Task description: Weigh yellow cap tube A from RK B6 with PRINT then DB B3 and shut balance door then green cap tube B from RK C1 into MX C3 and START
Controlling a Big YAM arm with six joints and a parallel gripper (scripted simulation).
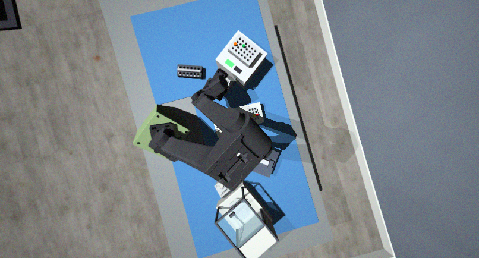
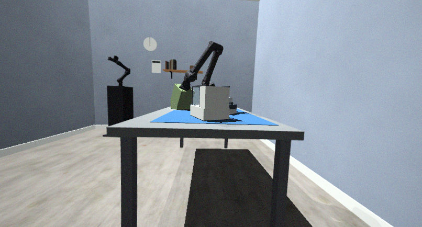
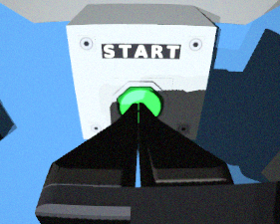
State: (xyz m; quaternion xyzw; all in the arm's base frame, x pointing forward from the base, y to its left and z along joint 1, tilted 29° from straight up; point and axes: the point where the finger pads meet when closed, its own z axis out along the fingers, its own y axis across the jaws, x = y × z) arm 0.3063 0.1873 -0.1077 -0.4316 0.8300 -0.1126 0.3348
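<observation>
Right now the mixer's green start key is 1 cm to the left of my hand, 1 cm below it and 1 cm ahead of it. Round my hand: magnet block MG: 16 cm behind, 11 cm to the left, 5 cm below; orange-capped tube: 15 cm to the left, 10 cm ahead, 9 cm above; white rack RK: 20 cm to the right, 6 cm below, 3 cm behind.
</observation>
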